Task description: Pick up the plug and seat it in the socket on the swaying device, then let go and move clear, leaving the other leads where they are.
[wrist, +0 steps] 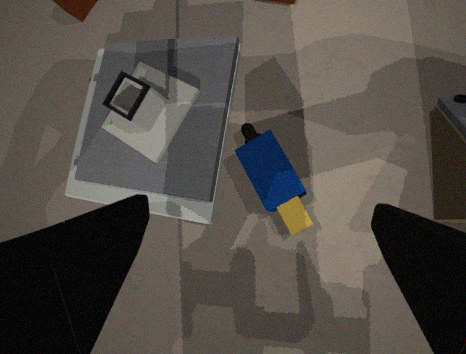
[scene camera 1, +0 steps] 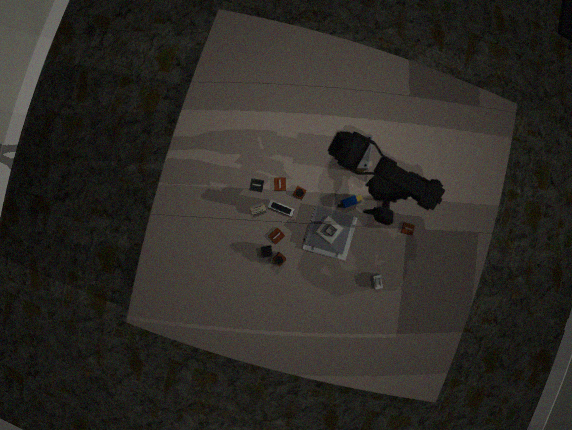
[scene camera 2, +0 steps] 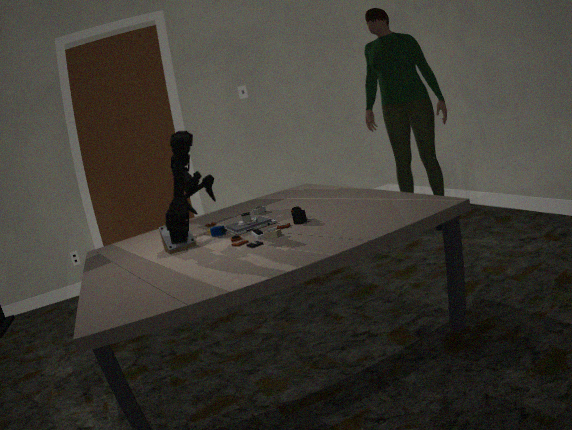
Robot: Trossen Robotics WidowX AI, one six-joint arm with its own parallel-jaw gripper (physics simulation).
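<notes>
The blue plug [scene camera 1: 350, 201] [scene camera 2: 217, 231] [wrist: 270, 170] with a yellow end and a short black stub lies on the table, between the arm's base and the device. The device [scene camera 1: 345, 248] [wrist: 150, 177] is a grey plate on a pale base, carrying a turned pale block. The black-rimmed socket [wrist: 140, 104] stands on that block, with a small green light beside it. My gripper [scene camera 1: 378, 214] [scene camera 2: 204, 206] [wrist: 261, 210] is open and empty, above the table. In the wrist view the plug lies between and beyond the fingertips, untouched.
Orange pieces [scene camera 1: 280, 184] [scene camera 1: 276, 235] [scene camera 1: 408, 228], black pieces [scene camera 1: 257, 185] [scene camera 1: 266, 251], a cream piece [scene camera 1: 258, 210] and a white-framed strip [scene camera 1: 274, 204] lie around the device. A small white piece [scene camera 1: 378, 281] lies farther off. The arm's base [scene camera 2: 172, 248] [wrist: 447, 175] stands near the plug.
</notes>
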